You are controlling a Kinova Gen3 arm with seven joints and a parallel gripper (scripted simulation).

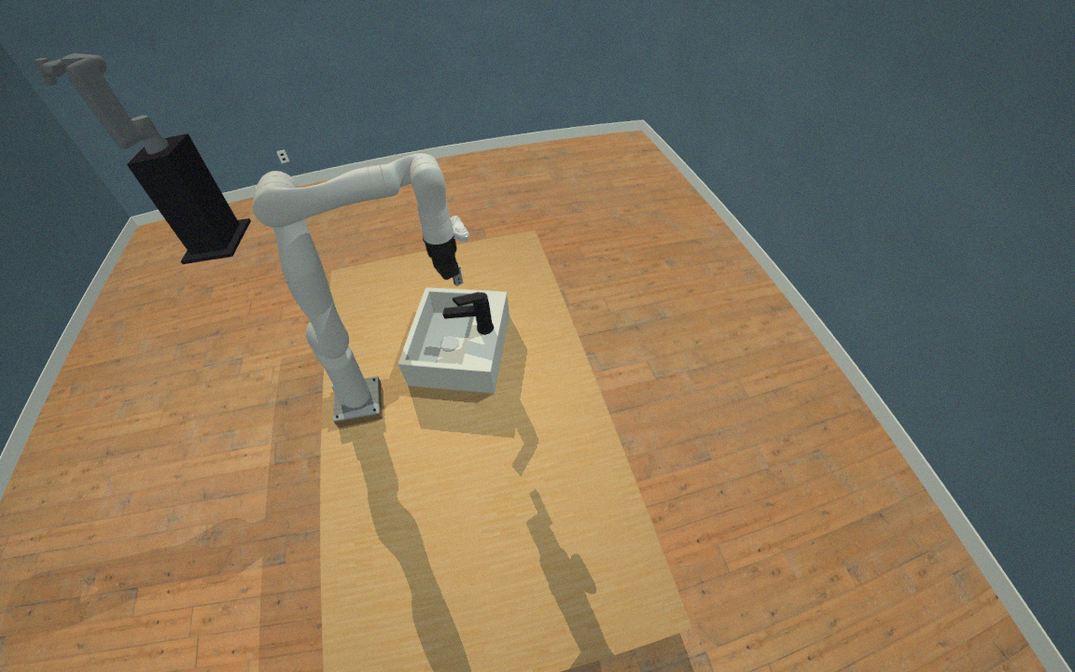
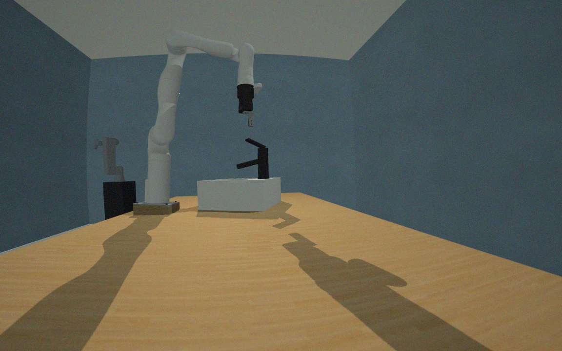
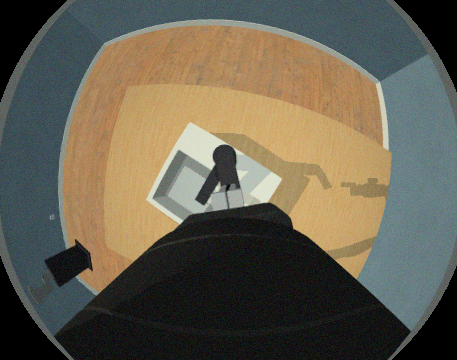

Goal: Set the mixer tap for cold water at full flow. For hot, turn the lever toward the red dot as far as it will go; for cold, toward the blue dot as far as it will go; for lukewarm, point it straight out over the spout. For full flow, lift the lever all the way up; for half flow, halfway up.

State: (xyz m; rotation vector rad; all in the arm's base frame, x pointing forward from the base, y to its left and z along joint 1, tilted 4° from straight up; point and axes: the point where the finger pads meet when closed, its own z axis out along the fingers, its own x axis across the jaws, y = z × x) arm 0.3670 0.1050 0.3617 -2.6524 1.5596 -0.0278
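The lever lies 9 cm below my hand, 2 cm ahead of it and 1 cm to the left of it. Also, from my hand: white basin (34 cm below, 7 cm behind, 6 cm to the left).
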